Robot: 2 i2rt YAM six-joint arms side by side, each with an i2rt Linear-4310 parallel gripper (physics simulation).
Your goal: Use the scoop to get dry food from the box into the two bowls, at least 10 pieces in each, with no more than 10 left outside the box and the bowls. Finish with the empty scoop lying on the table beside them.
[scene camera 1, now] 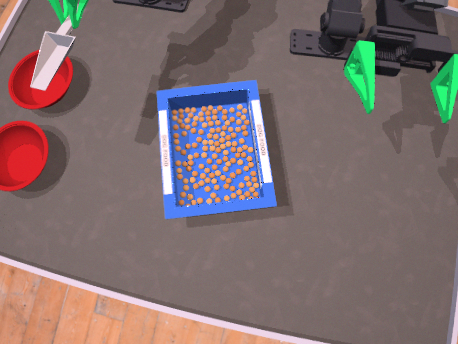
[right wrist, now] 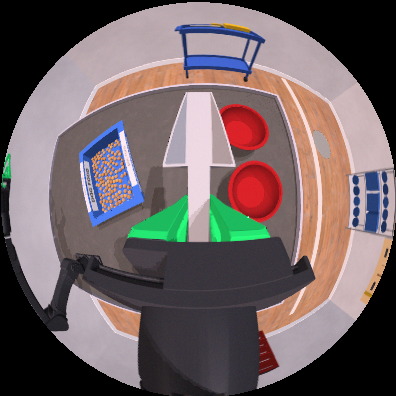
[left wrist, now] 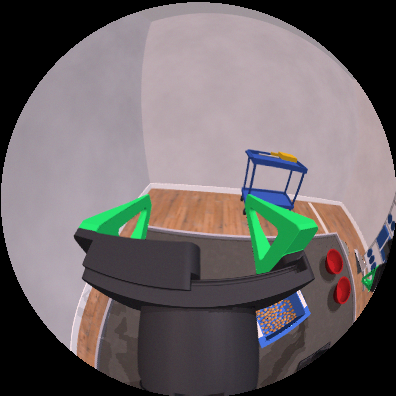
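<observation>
A blue box holds many small orange-brown food pieces. Two red bowls, one lower at the left of the scene view and one above it, show no pieces inside. My right gripper is shut on the handle of the white scoop, which hangs empty in the air and overlaps the upper bowl in the scene view. My left gripper is open and empty, right of the box in the scene view.
The grey table has a pale raised edge. The left arm's black base plate is at the upper right of the scene view. A blue cart stands on the wooden floor beyond the table.
</observation>
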